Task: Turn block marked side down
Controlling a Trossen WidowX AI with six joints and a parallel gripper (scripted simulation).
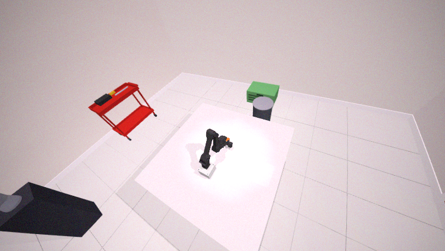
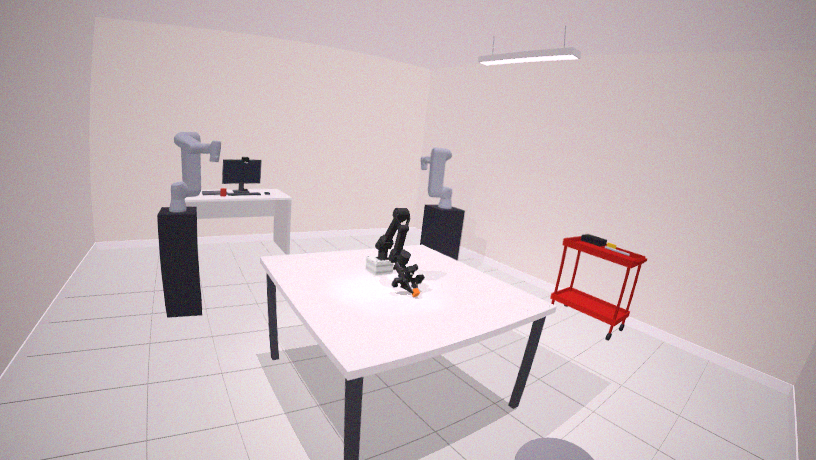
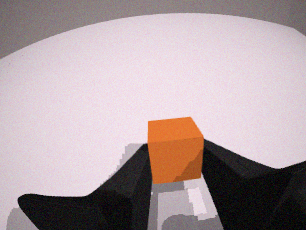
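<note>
Now: gripper tip 10 mm past the orange block and 10 mm above it.
</note>
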